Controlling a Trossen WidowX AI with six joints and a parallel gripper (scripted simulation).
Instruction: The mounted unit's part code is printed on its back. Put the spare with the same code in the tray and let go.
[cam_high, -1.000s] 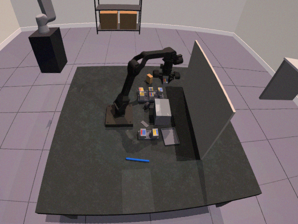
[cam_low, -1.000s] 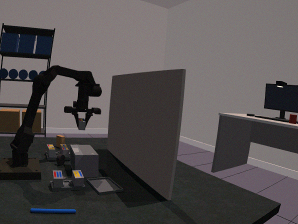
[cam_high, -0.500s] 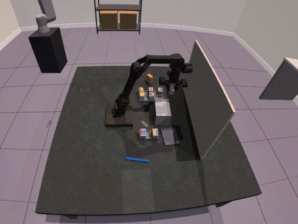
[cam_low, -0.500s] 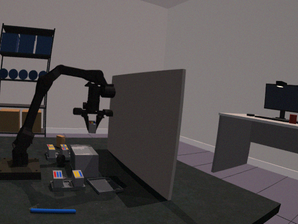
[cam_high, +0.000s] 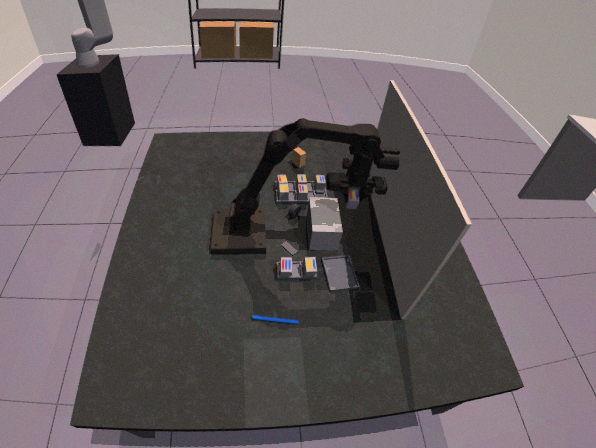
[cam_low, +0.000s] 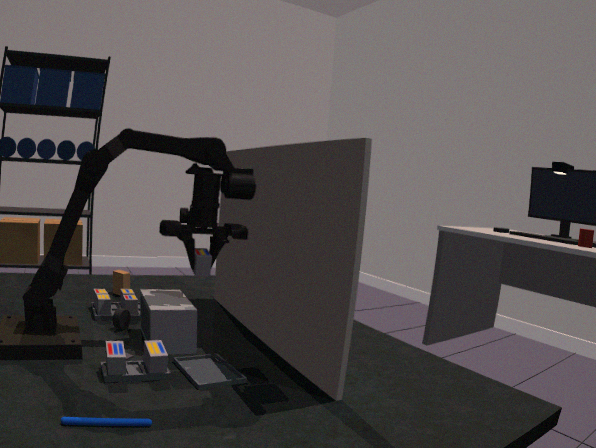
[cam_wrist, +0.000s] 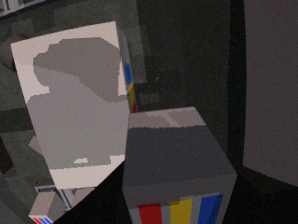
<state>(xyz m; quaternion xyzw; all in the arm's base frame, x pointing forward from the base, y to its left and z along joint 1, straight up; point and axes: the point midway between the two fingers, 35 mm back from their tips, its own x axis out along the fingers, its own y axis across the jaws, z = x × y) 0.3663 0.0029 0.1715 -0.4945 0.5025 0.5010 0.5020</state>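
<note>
Right now my gripper tip is 2 cm past the grey tray, 16 cm to the left of it and 17 cm above it. The rest, counted from my gripper tip: white mounted unit (7 cm behind, 2 cm to the left, 12 cm below); dark disc (17 cm behind, 9 cm to the left, 14 cm below); tall panel (16 cm ahead, 2 cm to the left, 6 cm above).
</note>
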